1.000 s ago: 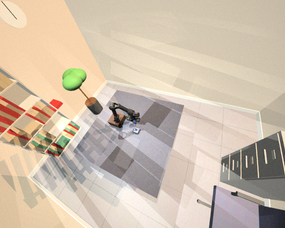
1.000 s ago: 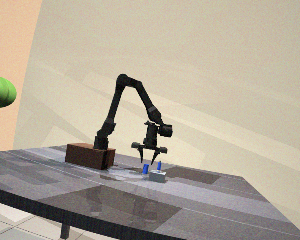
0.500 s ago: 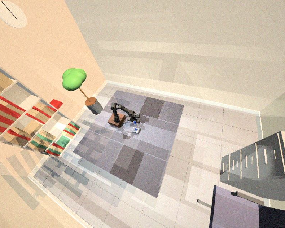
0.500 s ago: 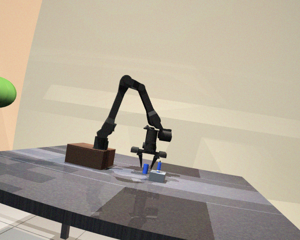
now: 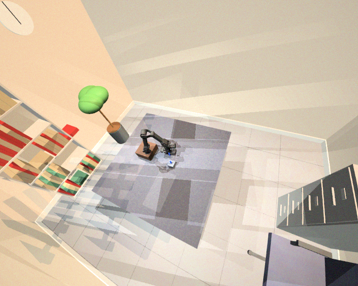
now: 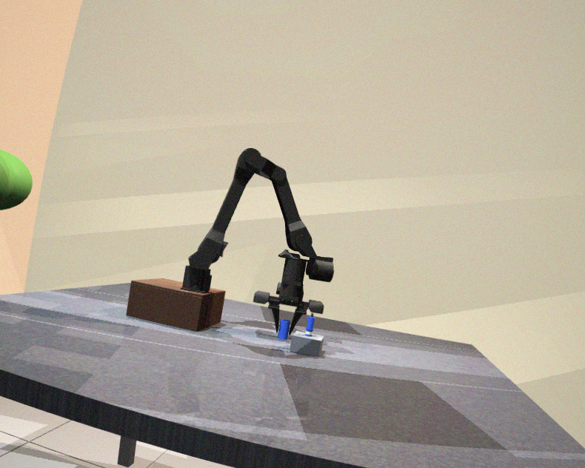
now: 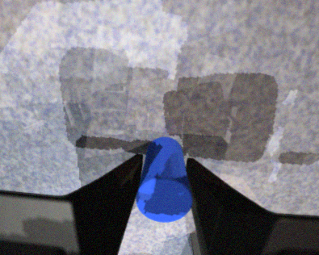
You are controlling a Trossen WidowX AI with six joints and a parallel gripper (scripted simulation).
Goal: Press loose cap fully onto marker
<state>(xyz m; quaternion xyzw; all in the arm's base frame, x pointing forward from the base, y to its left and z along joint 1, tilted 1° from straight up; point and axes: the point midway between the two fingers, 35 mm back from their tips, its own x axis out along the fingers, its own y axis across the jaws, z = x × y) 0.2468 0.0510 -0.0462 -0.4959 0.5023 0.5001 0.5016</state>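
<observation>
Right now the grey holder block is 120 mm to the right of my gripper tip, 60 mm ahead of it and 10 mm above it. From my gripper tip the other things lie so: blue cap (10 mm above).
</observation>
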